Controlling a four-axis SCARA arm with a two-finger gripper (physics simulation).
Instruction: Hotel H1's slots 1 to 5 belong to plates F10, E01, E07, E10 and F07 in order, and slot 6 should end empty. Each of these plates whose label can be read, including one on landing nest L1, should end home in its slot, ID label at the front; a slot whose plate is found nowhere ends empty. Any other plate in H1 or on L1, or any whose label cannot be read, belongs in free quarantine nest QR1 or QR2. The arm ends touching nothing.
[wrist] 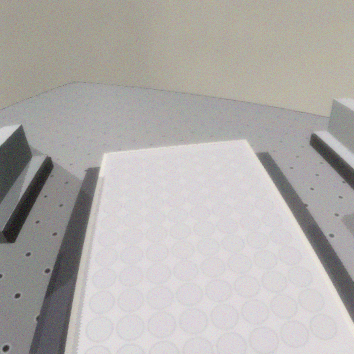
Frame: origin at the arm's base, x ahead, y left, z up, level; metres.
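Seen in the pictures: gripper, fingertip midpoint: (182,129).
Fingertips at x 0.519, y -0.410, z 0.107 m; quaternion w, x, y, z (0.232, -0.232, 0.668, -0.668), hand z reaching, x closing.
Pixels of each thing's middle, then the offset from my fingertips to it. "pt": a spot on its surface instead. Level surfaces: height alone.
- white plate, body centre: (190,233) 0.013 m back, 0.018 m left, 0.036 m down
- dark nest, surface spot: (290,192) pt 0.039 m back, 0.042 m right, 0.045 m down
- grey perforated deck, its level: 0.095 m down
A white plate (200,250) with a grid of faint round wells fills the middle and bottom of the wrist view. It lies flat on a dark nest (290,192), whose edges show along both long sides of the plate. The plate's front end runs out of the bottom of the view, and no ID label or nest name can be read. My gripper (182,129) is open and empty. One finger is at the left edge of the view and the other at the right edge, both apart from the plate. Hotel H1, landing nest L1 and nests QR1 and QR2 cannot be made out.
A grey perforated deck (150,112) extends behind the plate and to both sides. A plain beige wall (175,45) stands behind the deck's far edge. A darker shadow lies on the deck at the left.
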